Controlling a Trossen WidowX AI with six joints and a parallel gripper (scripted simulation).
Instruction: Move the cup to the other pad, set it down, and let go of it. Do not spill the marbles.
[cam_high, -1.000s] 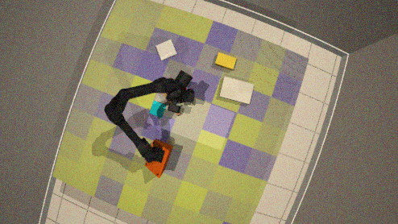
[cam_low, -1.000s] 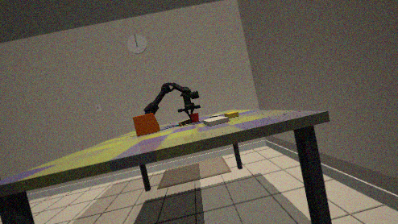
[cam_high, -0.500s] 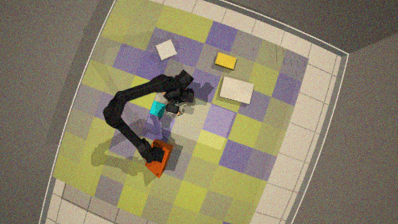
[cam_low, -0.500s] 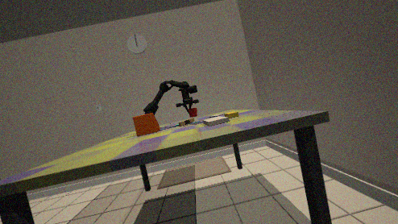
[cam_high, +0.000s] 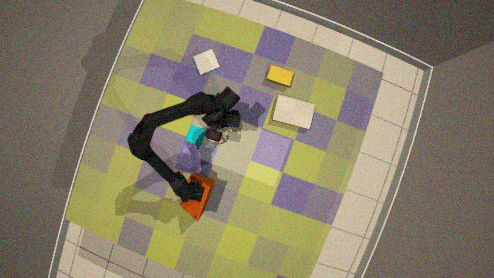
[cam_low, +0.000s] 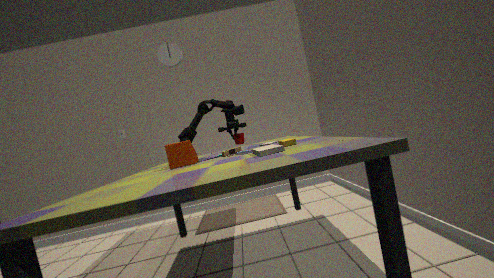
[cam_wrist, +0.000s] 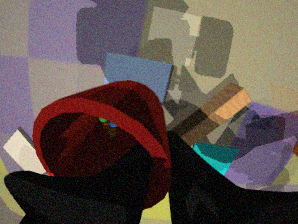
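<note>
Now: the teal block 100 mm to the left of my gripper tip, 100 mm below it and 100 mm behind it. The rest, counted from my gripper tip: red cup (30 mm ahead); then light blue pad (100 mm below, 30 mm ahead); then white pad (250 mm ahead, 160 mm to the left, 90 mm below).
</note>
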